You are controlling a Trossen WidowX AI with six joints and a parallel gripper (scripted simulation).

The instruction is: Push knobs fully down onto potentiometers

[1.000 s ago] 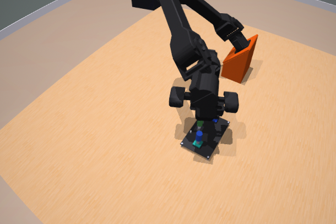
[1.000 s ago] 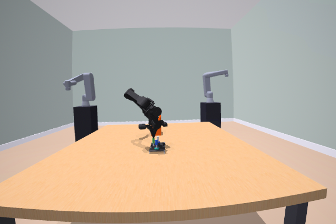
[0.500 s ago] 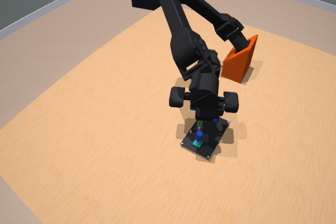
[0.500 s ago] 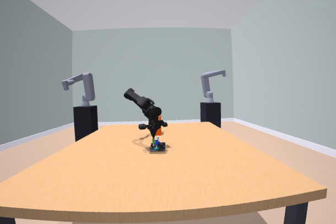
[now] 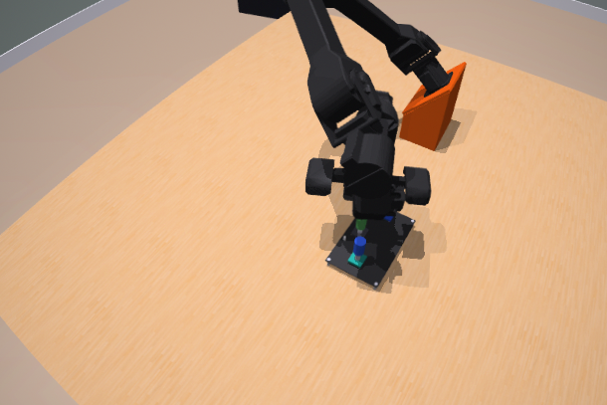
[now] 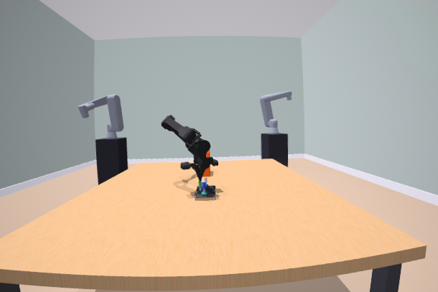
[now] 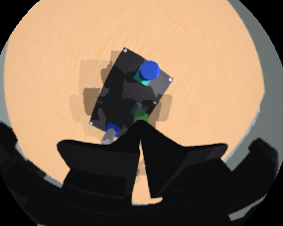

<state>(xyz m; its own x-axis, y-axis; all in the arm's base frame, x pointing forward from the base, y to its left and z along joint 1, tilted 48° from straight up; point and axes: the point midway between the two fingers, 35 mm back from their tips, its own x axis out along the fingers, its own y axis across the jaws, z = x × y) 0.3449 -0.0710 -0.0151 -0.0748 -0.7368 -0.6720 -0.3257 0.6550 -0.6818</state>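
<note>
Right now my gripper tip is 10 mm above the green knob. The rest, counted from my gripper tip: blue potentiometer (60 mm behind, 30 mm to the left, 30 mm below).
</note>
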